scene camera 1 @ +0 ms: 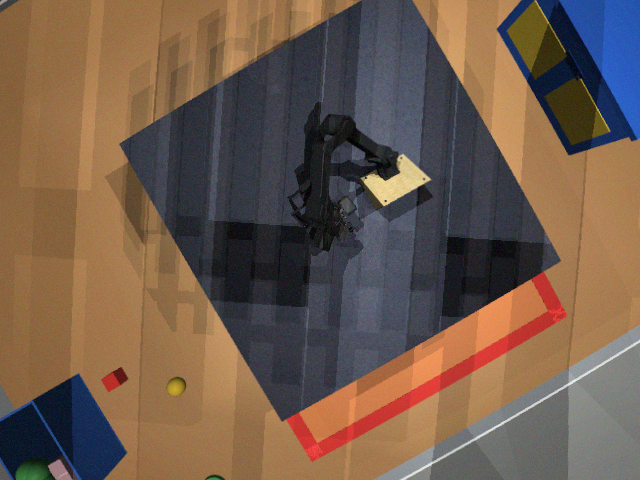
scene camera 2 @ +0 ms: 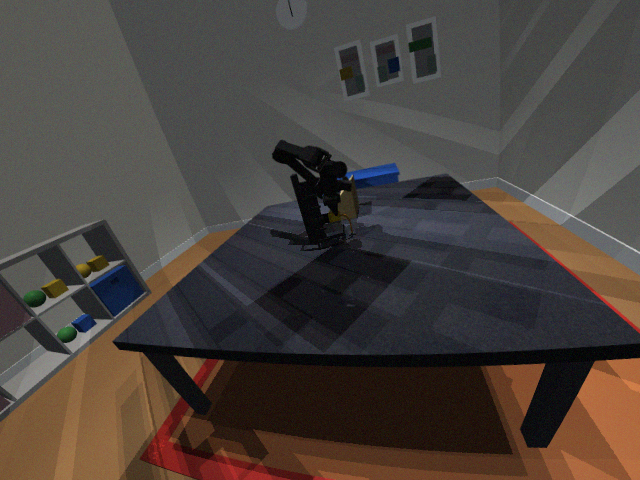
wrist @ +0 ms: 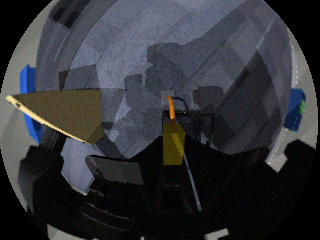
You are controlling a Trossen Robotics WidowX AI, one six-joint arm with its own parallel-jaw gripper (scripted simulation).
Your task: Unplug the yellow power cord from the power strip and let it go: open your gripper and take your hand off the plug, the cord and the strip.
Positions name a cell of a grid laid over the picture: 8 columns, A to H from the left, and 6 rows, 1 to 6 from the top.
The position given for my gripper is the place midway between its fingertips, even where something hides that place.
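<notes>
There's a yellow plug (wrist: E4) that I can see, and there's my gripper (wrist: E4) too.
</notes>
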